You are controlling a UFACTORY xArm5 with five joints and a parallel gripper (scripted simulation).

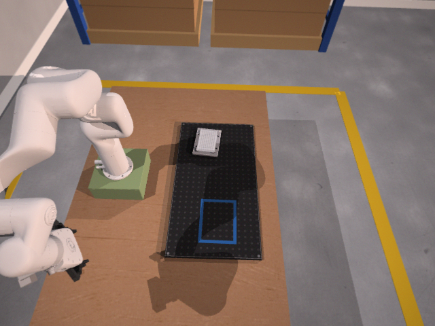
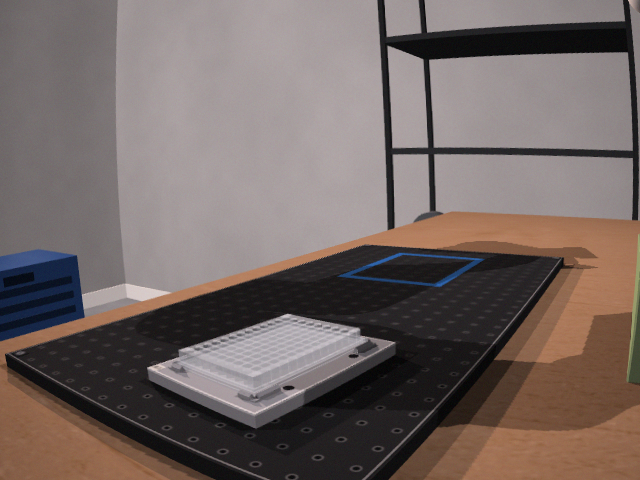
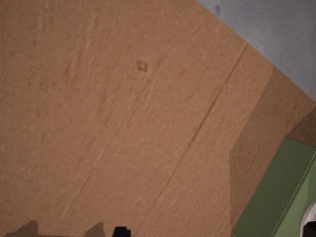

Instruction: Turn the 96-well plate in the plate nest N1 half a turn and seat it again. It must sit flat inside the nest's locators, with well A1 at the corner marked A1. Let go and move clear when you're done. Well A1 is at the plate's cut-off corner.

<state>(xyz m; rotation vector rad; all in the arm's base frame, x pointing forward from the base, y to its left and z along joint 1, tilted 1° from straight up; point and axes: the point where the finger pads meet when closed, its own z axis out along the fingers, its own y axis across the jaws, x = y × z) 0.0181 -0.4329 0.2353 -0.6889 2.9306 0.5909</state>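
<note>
Now: hand 370 mm short of the 96-well plate, 630 mm to the right of it and 300 mm above it. The rest, counted from my hand: grey plate nest: 370 mm ahead, 630 mm to the left, 310 mm below; A1 label: 430 mm ahead, 700 mm to the left, 300 mm below.
</note>
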